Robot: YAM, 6 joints.
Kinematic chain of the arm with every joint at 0, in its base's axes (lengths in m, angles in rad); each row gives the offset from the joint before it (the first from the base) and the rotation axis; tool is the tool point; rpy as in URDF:
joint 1: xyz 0 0 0.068 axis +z
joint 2: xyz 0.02 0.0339 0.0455 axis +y
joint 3: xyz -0.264 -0.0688 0 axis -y
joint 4: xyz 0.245 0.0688 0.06 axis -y
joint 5: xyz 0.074 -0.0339 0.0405 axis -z
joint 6: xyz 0.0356 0 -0.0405 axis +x
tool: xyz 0 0 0 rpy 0 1.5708 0
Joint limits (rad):
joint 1: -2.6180..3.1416
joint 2: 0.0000..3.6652
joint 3: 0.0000..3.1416
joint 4: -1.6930..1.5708
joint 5: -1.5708..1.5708
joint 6: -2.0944..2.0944
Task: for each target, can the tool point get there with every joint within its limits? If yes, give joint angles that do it. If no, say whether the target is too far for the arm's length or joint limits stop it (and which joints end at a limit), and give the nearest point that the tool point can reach.
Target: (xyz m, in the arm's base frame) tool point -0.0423 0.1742 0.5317
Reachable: yes | joints 2.0025 1.1237 1.6126 -0.3427 1.3196 1.7776
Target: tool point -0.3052 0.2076 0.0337
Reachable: yes | joints 2.6085 2.2343 0.8453 0.7785 0.7273 1.4971
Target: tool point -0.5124 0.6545 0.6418
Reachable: no: too far | nearest point -0.3356 0.4287 0.4550 | short by 0.342 m
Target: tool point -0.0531 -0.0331 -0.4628
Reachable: no: joint limits stop it (at a limit: joint 2) | nearest point -0.0924 -0.0576 -0.3523 | short by 0.120 m
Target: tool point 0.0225 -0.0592 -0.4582
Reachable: no: joint limits stop it (at a limit: joint 2) | nearest point 0.0384 -0.1011 -0.3519 | short by 0.115 m
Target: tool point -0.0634 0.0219 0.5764
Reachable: yes | joints 0.1881 0.6295 1.4705 0.5363 -1.2132 -0.7839
